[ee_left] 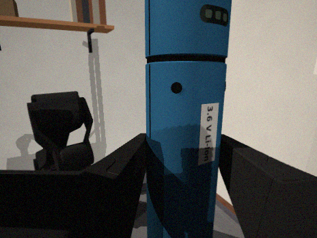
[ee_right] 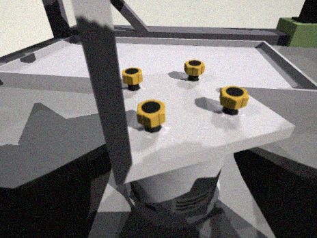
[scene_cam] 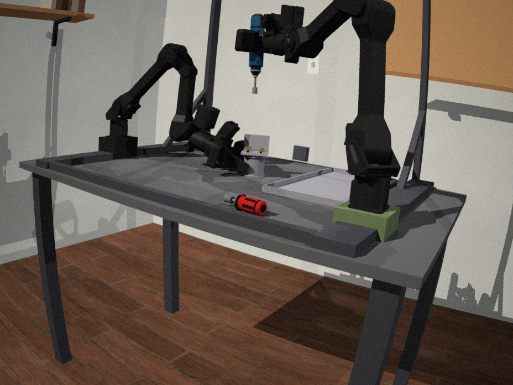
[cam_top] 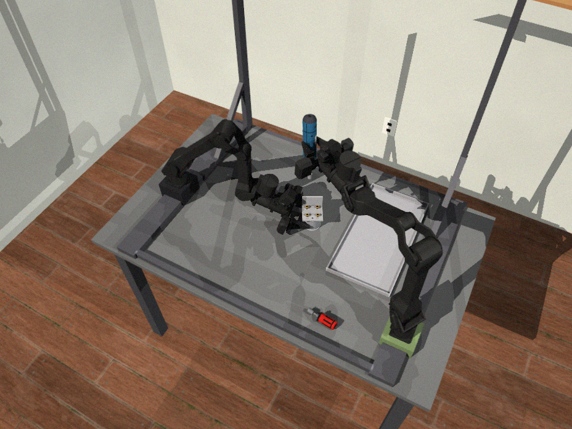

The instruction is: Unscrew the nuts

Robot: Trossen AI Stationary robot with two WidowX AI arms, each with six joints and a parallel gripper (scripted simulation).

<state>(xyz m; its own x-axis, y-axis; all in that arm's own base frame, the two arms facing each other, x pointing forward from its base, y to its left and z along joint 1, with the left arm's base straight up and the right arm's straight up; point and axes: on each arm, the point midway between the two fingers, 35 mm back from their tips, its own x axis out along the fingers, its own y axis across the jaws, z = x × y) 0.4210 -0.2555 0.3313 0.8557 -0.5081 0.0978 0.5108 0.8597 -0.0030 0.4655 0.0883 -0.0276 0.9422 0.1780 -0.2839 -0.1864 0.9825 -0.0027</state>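
My right hand is 1 cm past the joint module, 3 cm to the right of it and 1 cm above it. Also, from my right hand: shallow white tray: 11 cm behind, 25 cm to the left, 3 cm below; then white L-shaped bracket: 1 cm behind, 3 cm to the left, 3 cm above; then red-handled tool: 27 cm ahead, 27 cm to the left, 2 cm below.
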